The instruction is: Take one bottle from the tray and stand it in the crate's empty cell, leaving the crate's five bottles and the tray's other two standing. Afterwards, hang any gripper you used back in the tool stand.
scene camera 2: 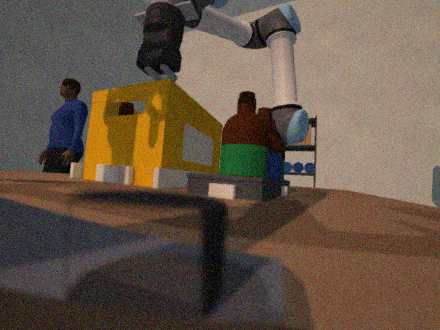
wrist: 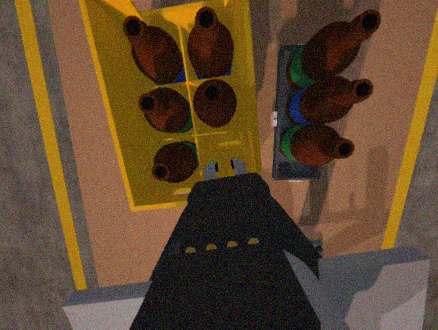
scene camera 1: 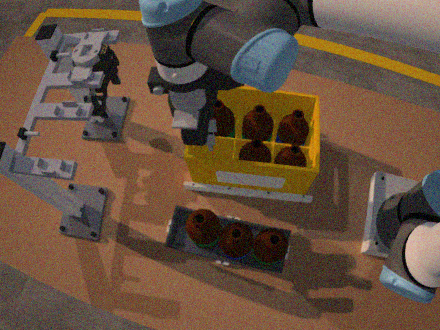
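My gripper (scene camera 1: 211,142) (scene camera 2: 161,74) (wrist: 224,167) is partly open and empty, with its fingertips above the near end of the yellow crate (scene camera 1: 200,174) (scene camera 2: 192,112) (wrist: 117,145). Brown bottles stand in five cells. The empty cell (wrist: 221,149) lies at the fingertips in the wrist view; the crate wall hides it in scene camera 1. The grey tray (scene camera 1: 177,236) (scene camera 2: 200,185) (wrist: 292,171) holds three upright bottles: a green-banded end bottle (scene camera 1: 204,227) (wrist: 320,145), a blue-banded middle bottle (scene camera 1: 236,241) (wrist: 325,100) and a green-banded far-end bottle (scene camera 1: 270,246) (wrist: 331,52).
The tool stand (scene camera 1: 39,92) is at the left in scene camera 1, with a black gripper (scene camera 1: 106,65) hanging at its rear. The robot's base plate (scene camera 1: 372,215) is at the right. A person (scene camera 2: 67,122) and a shelf rack stand in the background in scene camera 2.
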